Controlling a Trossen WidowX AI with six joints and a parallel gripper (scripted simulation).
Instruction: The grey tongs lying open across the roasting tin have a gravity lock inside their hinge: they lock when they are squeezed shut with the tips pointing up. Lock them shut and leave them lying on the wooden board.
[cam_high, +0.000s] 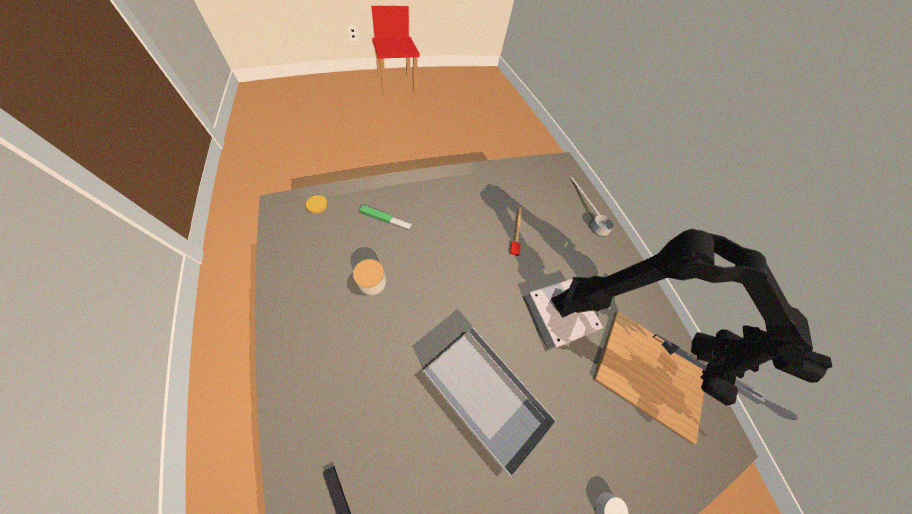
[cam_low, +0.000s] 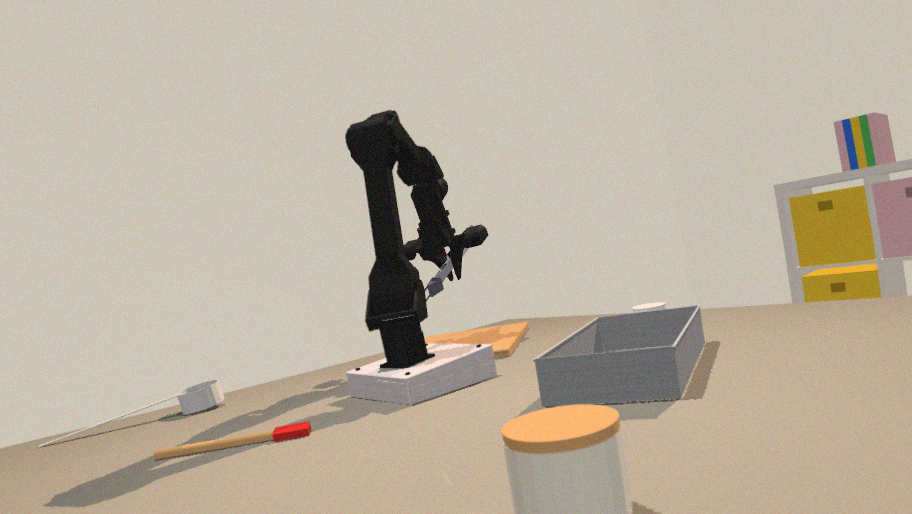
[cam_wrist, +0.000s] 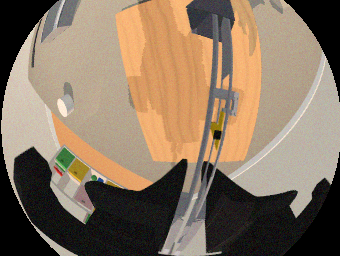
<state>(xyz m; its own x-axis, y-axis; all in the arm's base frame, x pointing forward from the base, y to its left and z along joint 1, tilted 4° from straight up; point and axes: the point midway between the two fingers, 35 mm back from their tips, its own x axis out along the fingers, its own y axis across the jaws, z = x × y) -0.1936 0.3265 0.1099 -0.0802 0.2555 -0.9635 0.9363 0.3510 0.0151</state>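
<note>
Right now the wooden board is 1 cm ahead of my gripper tip, 2 cm to the right of it and 14 cm below it. Also, from my gripper tip: grey roasting tin (52 cm ahead, 21 cm to the right, 12 cm below); then red-tipped spatula (20 cm ahead, 60 cm to the right, 14 cm below); then lidded white jar (69 cm ahead, 61 cm to the right, 11 cm below).
</note>
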